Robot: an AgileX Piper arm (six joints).
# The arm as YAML. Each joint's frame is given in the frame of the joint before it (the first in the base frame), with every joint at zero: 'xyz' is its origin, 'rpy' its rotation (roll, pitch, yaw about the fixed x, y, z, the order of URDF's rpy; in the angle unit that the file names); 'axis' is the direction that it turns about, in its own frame. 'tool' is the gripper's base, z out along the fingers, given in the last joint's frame.
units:
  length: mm
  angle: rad
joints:
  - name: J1
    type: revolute
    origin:
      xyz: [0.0, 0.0, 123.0]
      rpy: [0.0, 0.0, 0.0]
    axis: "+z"
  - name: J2
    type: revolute
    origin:
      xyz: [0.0, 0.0, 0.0]
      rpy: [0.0, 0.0, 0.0]
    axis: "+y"
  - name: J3
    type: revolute
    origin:
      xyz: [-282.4, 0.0, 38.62]
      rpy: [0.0, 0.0, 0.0]
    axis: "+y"
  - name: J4
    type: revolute
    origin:
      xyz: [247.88, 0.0, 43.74]
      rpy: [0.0, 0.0, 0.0]
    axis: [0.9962, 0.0, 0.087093]
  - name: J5
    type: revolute
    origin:
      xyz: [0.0, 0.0, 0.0]
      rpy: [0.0, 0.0, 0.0]
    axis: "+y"
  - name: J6
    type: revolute
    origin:
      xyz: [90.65, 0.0, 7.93]
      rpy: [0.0, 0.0, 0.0]
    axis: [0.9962, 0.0, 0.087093]
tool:
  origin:
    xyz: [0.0, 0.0, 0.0]
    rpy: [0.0, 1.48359, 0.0]
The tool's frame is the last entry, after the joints.
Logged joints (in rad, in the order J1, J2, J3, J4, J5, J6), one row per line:
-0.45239, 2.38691, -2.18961, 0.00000, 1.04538, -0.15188
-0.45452, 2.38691, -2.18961, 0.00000, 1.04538, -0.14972
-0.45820, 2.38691, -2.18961, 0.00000, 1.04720, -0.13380
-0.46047, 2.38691, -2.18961, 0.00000, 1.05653, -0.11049
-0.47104, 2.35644, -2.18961, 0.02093, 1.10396, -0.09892
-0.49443, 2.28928, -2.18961, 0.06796, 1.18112, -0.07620
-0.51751, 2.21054, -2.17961, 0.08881, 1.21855, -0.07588
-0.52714, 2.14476, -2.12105, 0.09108, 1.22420, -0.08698
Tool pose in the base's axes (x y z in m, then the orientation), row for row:
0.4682, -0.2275, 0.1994, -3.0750, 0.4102, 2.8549
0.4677, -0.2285, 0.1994, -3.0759, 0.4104, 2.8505
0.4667, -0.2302, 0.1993, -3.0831, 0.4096, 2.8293
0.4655, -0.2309, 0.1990, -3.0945, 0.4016, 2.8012
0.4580, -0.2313, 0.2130, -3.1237, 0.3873, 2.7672
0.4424, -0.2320, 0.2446, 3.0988, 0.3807, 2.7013
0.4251, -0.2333, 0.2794, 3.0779, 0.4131, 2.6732
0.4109, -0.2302, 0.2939, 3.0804, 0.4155, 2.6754
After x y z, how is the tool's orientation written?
As angles about the fixed x, y, z axes (roll, pitch, yaw), in radians.
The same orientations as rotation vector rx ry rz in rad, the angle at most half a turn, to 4 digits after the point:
0.4102, 2.7091, -0.1718
0.4159, 2.7082, -0.1718
0.4427, 2.7052, -0.1678
0.4787, 2.7074, -0.1586
0.5187, 2.7125, -0.1251
0.5917, 2.6962, -0.0585
0.6146, 2.6547, -0.0481
0.6119, 2.6534, -0.0515

